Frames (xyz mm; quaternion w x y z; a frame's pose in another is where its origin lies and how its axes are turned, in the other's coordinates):
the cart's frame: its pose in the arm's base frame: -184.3 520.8 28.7 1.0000 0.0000 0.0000 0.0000
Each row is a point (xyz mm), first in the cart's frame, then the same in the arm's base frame.
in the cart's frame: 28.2 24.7 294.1
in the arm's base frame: -156.1 545.5 322.8
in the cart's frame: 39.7 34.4 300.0
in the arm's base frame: -144.6 555.2 328.7
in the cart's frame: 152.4 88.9 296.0
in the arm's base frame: -31.9 609.7 324.7
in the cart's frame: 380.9 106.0 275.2
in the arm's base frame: 196.6 626.8 303.9
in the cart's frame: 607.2 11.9 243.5
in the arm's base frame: 422.9 532.7 272.2
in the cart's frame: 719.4 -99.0 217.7
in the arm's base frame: 535.1 421.8 246.4
